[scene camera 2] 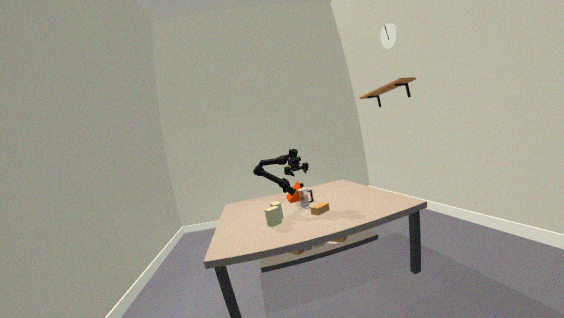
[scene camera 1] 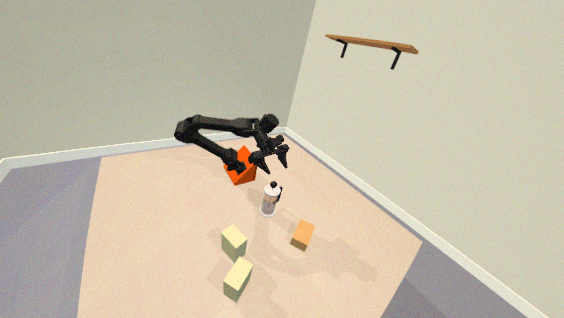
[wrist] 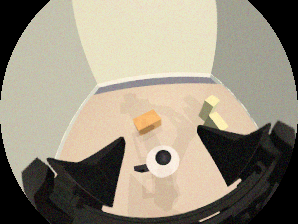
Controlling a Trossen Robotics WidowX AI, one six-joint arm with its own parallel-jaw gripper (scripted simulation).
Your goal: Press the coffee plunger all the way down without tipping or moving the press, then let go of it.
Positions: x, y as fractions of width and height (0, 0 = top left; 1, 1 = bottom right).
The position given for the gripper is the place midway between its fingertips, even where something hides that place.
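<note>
Scene camera 1: the gripper (scene camera 1: 0.49, 0.54), open and holding nothing. The wrist view: the gripper (wrist: 0.55, 0.60) again, and a coffee press (wrist: 0.55, 0.72).
</note>
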